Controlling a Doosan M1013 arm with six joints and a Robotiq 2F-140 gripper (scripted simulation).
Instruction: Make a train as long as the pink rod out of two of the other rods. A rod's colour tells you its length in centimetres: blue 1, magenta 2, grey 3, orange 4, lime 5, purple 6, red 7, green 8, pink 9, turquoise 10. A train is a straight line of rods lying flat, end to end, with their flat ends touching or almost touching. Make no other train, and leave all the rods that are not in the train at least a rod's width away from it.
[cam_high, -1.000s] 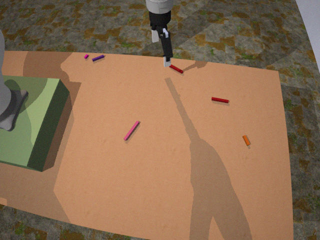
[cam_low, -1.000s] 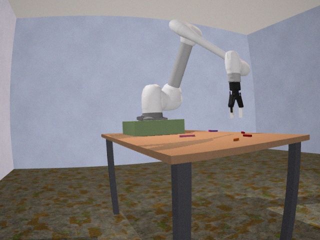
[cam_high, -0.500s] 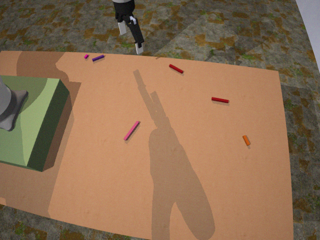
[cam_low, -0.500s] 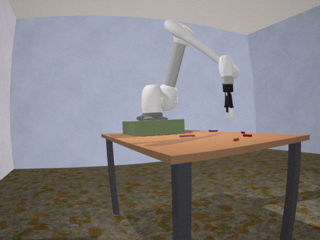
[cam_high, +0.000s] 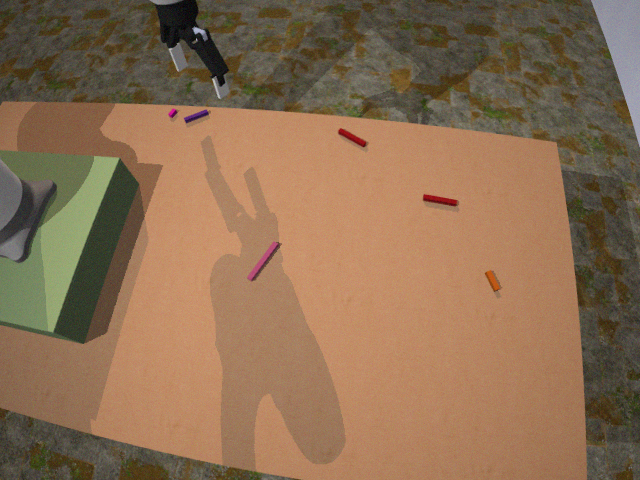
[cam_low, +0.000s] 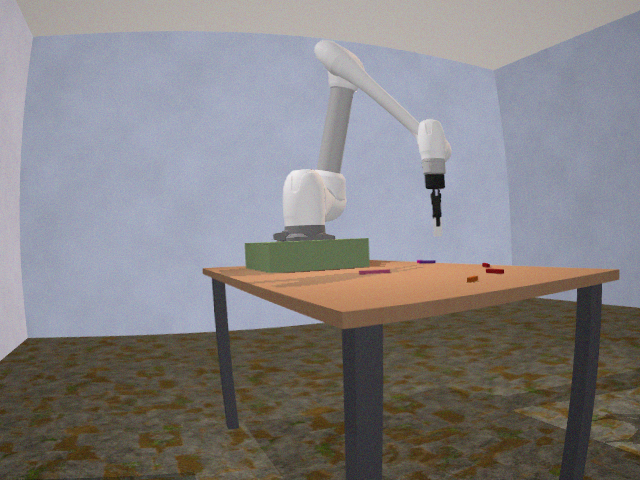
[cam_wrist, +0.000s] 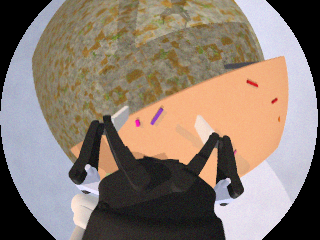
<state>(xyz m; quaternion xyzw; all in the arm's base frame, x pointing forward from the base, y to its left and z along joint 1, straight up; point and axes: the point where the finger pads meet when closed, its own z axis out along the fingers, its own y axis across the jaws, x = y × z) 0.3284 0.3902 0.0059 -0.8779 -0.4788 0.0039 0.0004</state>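
The magenta rod is 10 cm below my hand, 10 cm behind it and 2 cm to the right of it. Round my hand: purple rod: 10 cm below, 4 cm behind, 3 cm to the right; orange rod: 65 cm ahead, 36 cm to the right, 10 cm below; pink rod: 38 cm to the right, 21 cm ahead, 10 cm below.
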